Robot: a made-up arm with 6 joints. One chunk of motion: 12 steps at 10 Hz.
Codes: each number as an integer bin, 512 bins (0 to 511) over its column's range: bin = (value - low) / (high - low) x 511, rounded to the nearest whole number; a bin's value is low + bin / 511 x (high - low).
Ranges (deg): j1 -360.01..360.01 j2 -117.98..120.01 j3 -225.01..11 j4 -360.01..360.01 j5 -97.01..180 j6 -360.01..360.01
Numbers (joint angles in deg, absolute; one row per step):
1: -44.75 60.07 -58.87 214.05 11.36 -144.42
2: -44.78 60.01 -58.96 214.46 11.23 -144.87
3: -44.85 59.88 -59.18 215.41 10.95 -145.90
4: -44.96 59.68 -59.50 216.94 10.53 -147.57
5: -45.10 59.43 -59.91 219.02 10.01 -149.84
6: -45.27 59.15 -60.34 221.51 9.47 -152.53
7: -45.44 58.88 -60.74 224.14 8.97 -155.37
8: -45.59 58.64 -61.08 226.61 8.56 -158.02
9: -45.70 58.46 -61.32 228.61 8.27 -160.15
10: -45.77 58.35 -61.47 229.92 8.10 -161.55
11: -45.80 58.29 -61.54 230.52 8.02 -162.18
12: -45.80 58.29 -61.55 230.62 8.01 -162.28
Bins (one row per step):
1: 224 382 360 407 200 153
2: 224 382 360 408 200 153
3: 224 382 359 408 199 152
4: 224 381 358 409 198 151
5: 223 381 357 411 197 149
6: 223 380 357 413 196 147
7: 223 380 356 415 196 145
8: 223 379 355 416 195 143
9: 223 379 354 418 194 142
10: 223 379 354 419 194 141
11: 223 378 354 419 194 140
12: 223 378 354 419 194 140

